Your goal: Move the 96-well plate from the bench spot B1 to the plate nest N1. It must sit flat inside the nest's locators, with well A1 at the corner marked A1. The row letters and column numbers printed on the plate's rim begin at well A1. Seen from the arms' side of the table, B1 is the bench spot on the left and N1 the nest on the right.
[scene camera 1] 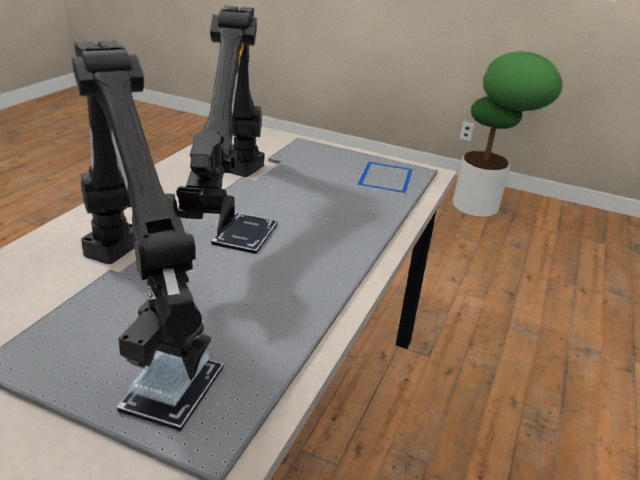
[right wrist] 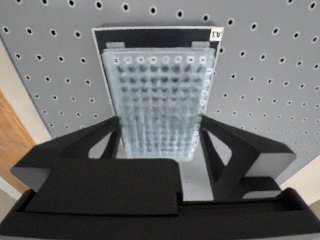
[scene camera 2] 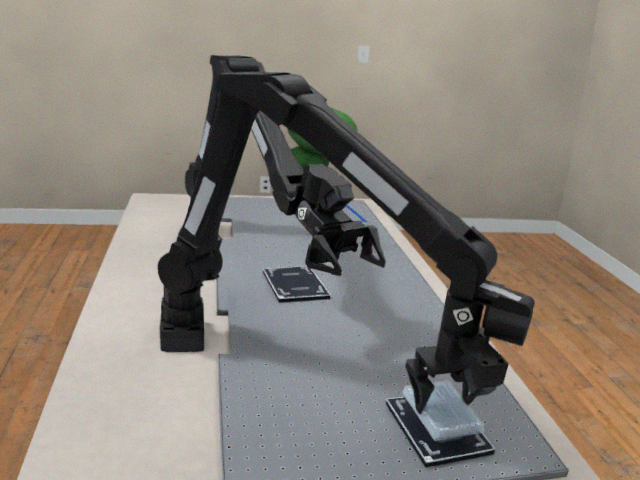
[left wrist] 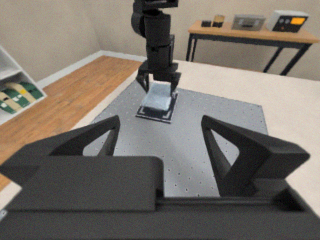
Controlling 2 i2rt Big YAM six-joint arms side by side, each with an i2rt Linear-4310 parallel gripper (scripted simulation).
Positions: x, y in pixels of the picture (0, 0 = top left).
Labels:
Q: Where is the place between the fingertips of my right gripper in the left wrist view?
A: At 159, 95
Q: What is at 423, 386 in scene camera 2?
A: My right gripper.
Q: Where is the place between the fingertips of my right gripper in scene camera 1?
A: At 171, 371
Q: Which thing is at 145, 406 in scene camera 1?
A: A dark nest.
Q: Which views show my left gripper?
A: Scene camera 1, scene camera 2 and the left wrist view only.

